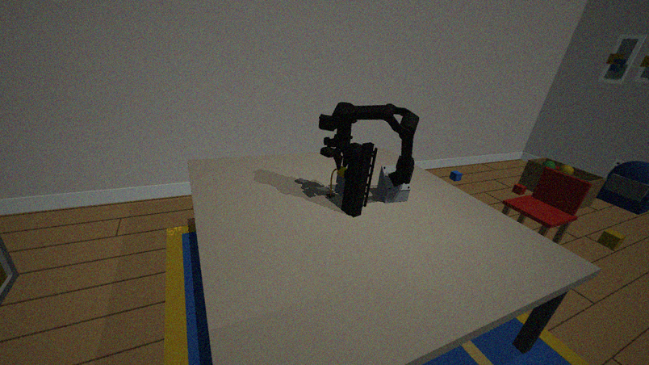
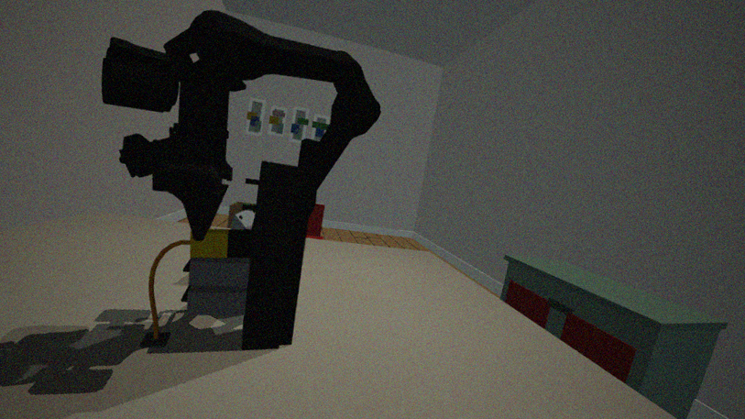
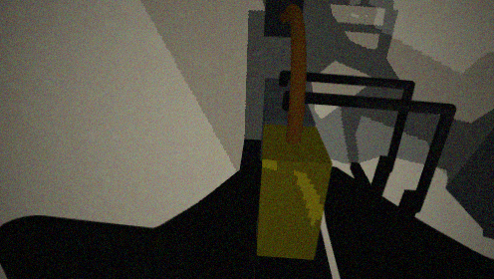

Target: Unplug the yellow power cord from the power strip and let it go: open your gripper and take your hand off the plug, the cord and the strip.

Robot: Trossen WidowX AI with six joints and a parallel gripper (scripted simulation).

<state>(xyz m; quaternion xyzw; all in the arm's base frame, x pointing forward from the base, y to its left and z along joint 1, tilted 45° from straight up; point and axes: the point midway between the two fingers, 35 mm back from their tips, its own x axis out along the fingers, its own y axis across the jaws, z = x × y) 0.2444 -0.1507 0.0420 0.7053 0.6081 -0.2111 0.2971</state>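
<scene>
Now: gripper tip 30 mm to the right of the yellow plug and 10 mm past it.
</scene>
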